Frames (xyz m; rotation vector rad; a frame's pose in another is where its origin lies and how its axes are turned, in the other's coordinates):
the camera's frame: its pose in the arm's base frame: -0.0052 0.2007 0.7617 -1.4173 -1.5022 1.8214
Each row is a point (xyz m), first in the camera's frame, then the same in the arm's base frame.
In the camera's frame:
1: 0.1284 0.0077 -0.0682
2: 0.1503 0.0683 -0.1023
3: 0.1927 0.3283 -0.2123
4: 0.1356 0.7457 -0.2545
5: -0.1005 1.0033 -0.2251
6: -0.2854 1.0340 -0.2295
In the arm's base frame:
1: 0.0025 0.3336 0.7028
2: 0.0404 0.3467 0.6419
3: 0.1931 0.3435 0.4008
4: 0.3744 0.1723 0.0586
5: 0.5220 -0.1200 -0.0669
6: 0.6116 -0.2748 -0.0108

